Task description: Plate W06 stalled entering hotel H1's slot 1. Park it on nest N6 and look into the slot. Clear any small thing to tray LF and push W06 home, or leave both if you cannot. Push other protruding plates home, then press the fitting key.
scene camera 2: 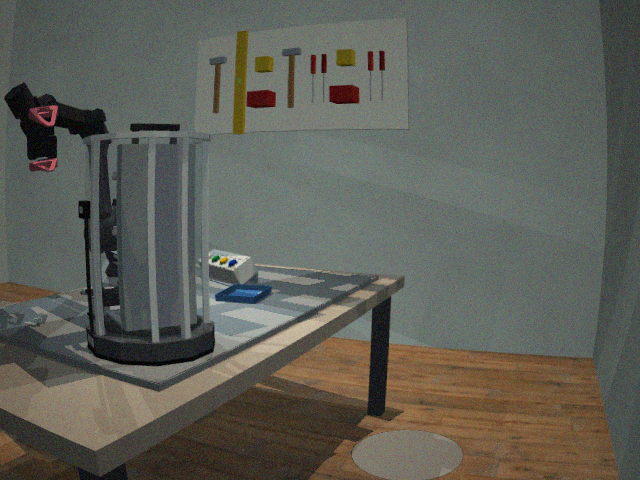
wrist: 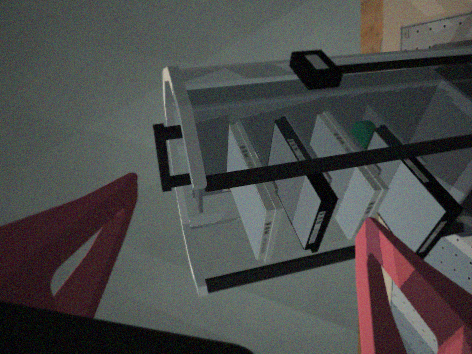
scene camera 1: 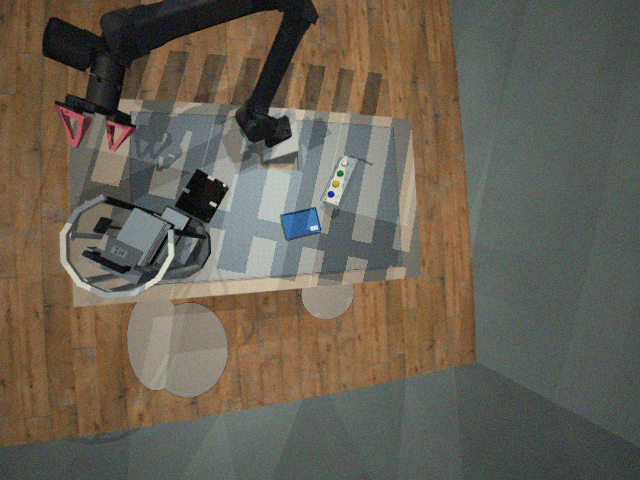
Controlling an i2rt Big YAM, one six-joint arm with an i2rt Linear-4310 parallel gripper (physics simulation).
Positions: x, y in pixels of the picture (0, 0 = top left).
Labels:
my gripper: scene camera 2; wrist 250, 206; scene camera 1
same spot on round plate rack: (scene camera 1: 96, 261) = (scene camera 2: 149, 124)
same spot on my gripper: (scene camera 2: 35, 116) = (scene camera 1: 61, 121)

